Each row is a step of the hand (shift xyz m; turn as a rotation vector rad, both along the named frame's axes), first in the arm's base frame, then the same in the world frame.
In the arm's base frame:
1: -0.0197 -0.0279 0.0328 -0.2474 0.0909 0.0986
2: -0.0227 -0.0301 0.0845 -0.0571 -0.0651 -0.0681
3: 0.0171 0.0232 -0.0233 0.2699 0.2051 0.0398
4: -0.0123 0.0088 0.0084 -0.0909 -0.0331 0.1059
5: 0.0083 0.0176 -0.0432 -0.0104 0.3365 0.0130
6: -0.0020 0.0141 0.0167 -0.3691 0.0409 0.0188
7: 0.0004 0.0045 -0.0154 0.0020 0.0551 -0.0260
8: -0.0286 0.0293 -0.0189 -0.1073 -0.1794 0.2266
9: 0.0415 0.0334 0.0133 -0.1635 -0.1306 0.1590
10: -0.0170 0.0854 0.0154 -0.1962 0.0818 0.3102
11: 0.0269 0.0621 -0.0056 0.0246 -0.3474 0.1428
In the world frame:
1: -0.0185 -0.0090 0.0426 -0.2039 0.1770 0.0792
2: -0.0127 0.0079 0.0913 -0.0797 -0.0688 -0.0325
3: 0.0168 0.0087 -0.0319 0.3069 0.1336 -0.0668
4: -0.0087 0.0139 0.0055 -0.0753 0.0293 0.1185
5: 0.0037 -0.0012 -0.0472 0.0567 0.3114 -0.1153
6: 0.0037 0.0191 0.0102 -0.3451 0.1335 0.0362
7: -0.0015 -0.0014 -0.0159 0.0079 0.0403 -0.0451
8: -0.0254 0.0269 -0.0259 -0.0977 -0.0568 0.2868
9: 0.0488 0.0247 -0.0044 -0.1546 -0.0226 0.2113
10: 0.0027 0.0868 -0.0168 -0.1187 0.2304 0.2725
11: 0.0369 0.0477 -0.0313 -0.0174 -0.2702 0.2614

